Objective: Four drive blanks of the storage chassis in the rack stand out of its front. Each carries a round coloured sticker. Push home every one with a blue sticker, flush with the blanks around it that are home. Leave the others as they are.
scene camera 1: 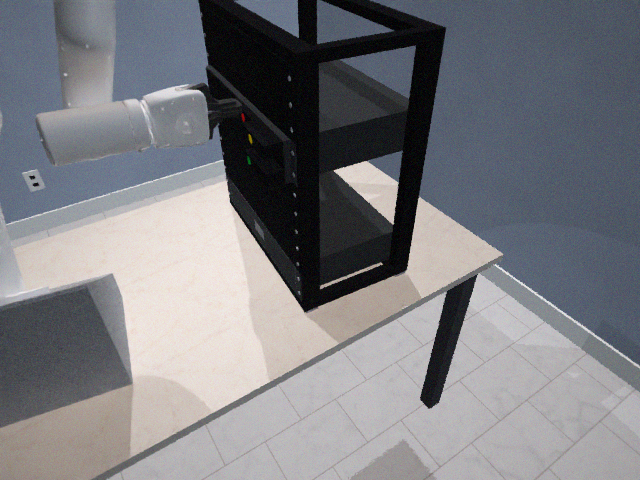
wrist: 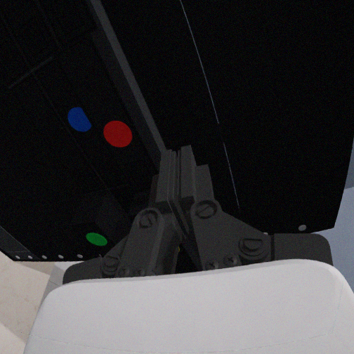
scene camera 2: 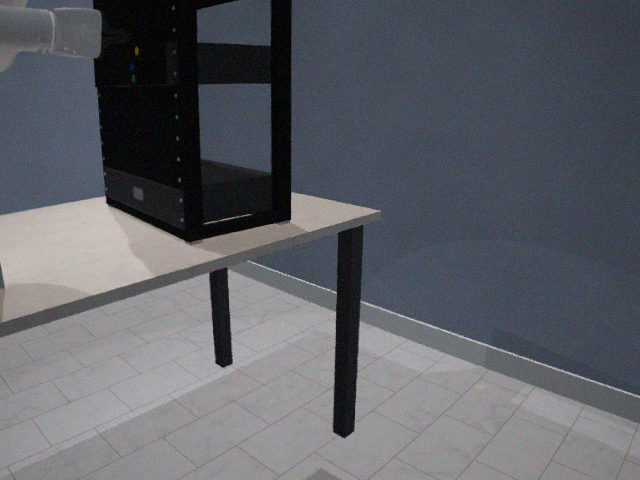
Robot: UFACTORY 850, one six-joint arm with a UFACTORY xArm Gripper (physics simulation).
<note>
In view: my gripper (scene camera 1: 239, 106) and a black rack (scene camera 1: 306, 113).
The black rack is seen too in the wrist view (wrist: 97, 97) and in scene camera 2 (scene camera 2: 150, 136). My gripper shows as well in the wrist view (wrist: 182, 166) and in scene camera 2 (scene camera 2: 127, 37).
</note>
